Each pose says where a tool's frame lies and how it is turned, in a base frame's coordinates. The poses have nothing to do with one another.
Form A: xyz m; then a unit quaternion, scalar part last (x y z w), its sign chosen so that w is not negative.
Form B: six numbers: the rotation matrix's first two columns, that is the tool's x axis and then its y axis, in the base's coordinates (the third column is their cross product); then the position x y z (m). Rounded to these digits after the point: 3 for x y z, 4 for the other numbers.
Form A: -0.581 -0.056 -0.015 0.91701 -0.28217 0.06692 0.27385
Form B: 0.8318 -0.4809 0.2773 -0.5542 -0.6908 0.4645 -0.581 -0.056 -0.015
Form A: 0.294 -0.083 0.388 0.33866 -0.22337 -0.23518 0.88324
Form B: 0.7896 -0.5667 0.2353 0.2641 0.6600 0.7033 0.294 -0.083 0.388
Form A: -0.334 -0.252 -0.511 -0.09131 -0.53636 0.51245 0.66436
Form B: -0.1006 0.7789 0.6191 -0.5830 0.4581 -0.6710 -0.334 -0.252 -0.511
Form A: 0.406 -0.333 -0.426 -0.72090 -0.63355 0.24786 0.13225
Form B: 0.0744 0.9790 -0.1898 0.8479 -0.1623 -0.5047 0.406 -0.333 -0.426
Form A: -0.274 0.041 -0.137 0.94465 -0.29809 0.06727 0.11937
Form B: 0.8132 -0.5471 0.1983 -0.5792 -0.7938 0.1854 -0.274 0.041 -0.137
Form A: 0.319 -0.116 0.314 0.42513 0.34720 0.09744 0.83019
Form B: 0.7399 0.4570 -0.4936 0.1334 0.6195 0.7735 0.319 -0.116 0.314
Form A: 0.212 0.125 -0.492 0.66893 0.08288 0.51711 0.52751
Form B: 0.4515 0.6564 0.6044 -0.4347 -0.4297 0.7914 0.212 0.125 -0.492
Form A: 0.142 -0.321 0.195 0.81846 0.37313 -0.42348 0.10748
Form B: 0.3629 0.5198 -0.7734 0.7018 -0.6984 -0.1401 0.142 -0.321 0.195
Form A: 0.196 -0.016 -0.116 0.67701 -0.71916 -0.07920 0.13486
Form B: -0.0469 -0.9951 0.0867 -0.9524 0.0708 0.2965 0.196 -0.016 -0.116
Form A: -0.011 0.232 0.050 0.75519 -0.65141 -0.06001 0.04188
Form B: 0.1441 -0.9889 -0.0361 -0.9788 -0.1478 0.1414 -0.011 0.232 0.050
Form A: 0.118 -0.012 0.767 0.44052 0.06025 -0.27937 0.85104
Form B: 0.8366 -0.4224 -0.3487 0.5286 0.4558 0.7161 0.118 -0.012 0.767
